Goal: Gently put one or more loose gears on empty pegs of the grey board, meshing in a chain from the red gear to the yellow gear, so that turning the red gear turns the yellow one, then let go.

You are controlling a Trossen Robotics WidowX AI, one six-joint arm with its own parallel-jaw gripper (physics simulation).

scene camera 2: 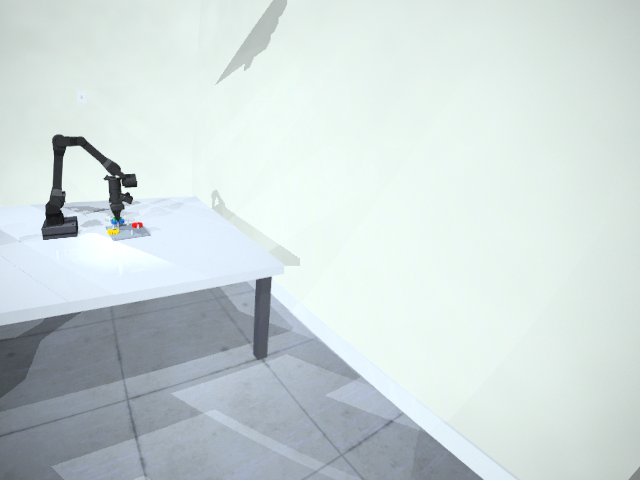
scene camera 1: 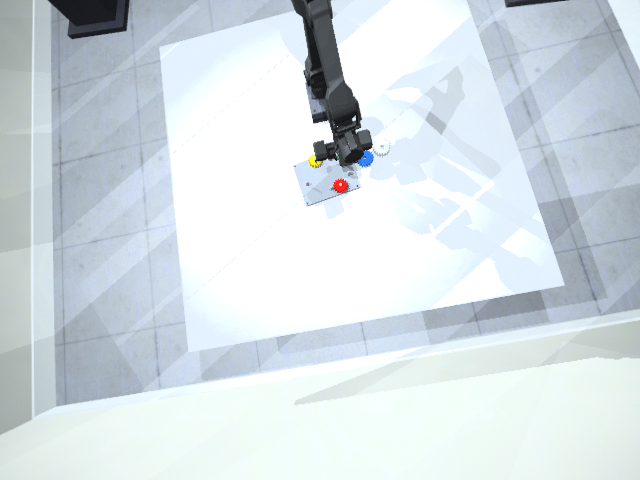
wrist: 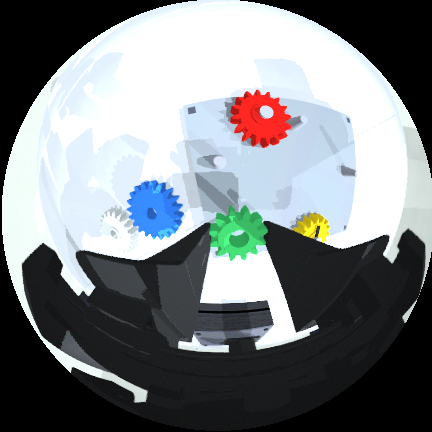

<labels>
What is my gripper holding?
A green gear.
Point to a green gear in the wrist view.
At 220, 231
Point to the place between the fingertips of my gripper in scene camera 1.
At 342, 158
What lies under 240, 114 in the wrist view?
A red gear.
</labels>
